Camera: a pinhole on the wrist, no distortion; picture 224 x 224 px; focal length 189.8 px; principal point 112.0 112.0 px. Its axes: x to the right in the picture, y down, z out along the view. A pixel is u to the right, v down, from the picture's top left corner.
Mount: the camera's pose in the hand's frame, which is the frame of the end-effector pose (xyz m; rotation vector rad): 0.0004 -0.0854 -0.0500 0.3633 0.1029 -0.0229
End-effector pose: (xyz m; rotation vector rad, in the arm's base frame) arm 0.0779 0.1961 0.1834 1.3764 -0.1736 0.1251
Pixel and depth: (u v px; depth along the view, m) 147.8 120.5 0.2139
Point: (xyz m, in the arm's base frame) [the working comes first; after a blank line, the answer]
In the camera's frame: 0.0403 0.0096 0.2139

0.1599 0.0210 0.0755
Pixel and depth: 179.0 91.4 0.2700
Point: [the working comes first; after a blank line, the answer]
In the camera's frame: 0.0953 -0.0293 0.2700

0.2263 -0.0225 0.0385
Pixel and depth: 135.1 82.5 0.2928
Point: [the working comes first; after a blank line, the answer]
In the camera's frame: 0.0356 -0.0455 0.2928

0.1729 -0.0474 0.0090
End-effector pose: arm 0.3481 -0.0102 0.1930 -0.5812 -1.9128 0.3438
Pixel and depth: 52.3 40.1 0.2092
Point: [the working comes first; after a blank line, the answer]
In the camera's frame: -0.0658 -0.0792 0.2092

0.1952 -0.2293 0.2202
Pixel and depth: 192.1 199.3 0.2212
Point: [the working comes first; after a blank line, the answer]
In the camera's frame: 0.0934 0.1017 0.2212

0.1267 0.0006 0.2461
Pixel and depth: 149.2 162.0 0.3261
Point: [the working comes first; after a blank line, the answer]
In the camera's frame: 0.0639 0.0859 0.3261

0.0337 -0.0513 0.2181
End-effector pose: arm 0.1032 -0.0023 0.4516 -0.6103 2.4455 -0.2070
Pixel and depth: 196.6 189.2 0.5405
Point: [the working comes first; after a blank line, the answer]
In the camera's frame: 0.2409 0.2198 0.5405

0.2153 -0.2114 -0.0913
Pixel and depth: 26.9 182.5 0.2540
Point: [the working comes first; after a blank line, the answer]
In the camera's frame: -0.1139 0.0943 0.2540

0.3333 -0.0405 0.3337
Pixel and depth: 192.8 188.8 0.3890
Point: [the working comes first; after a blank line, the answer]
In the camera's frame: 0.1656 0.1574 0.3890

0.1907 -0.1709 0.0827
